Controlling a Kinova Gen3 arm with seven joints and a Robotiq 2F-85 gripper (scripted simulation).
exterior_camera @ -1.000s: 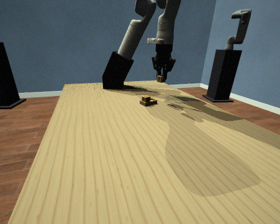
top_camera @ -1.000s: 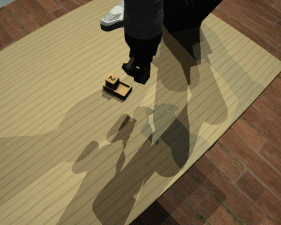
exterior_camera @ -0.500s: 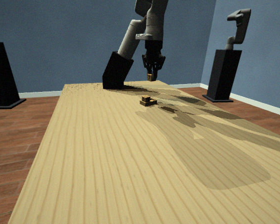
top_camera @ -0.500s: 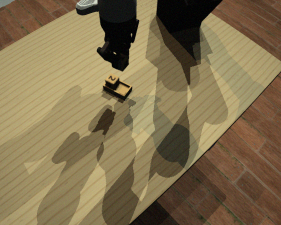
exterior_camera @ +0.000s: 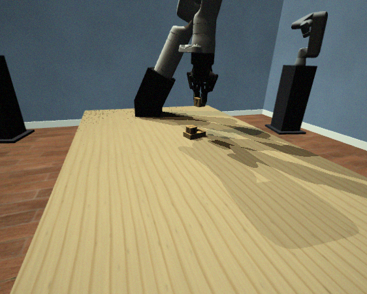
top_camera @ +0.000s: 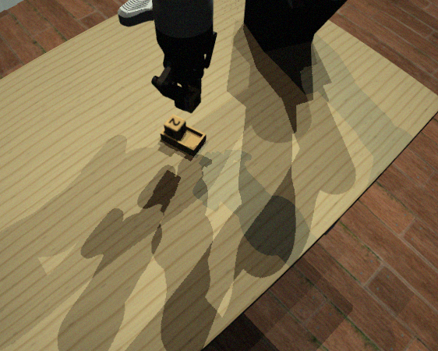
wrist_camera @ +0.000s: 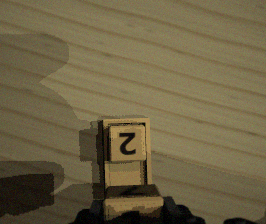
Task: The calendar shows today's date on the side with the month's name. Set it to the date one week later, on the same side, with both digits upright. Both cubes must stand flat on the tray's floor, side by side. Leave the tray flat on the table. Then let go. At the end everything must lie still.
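Now: the cube 110 mm below my hand, 30 mm to the right of it and 20 mm ahead of it. From my hand the other things lie so: wooden tray: 130 mm below, 10 mm to the right, 10 mm ahead.
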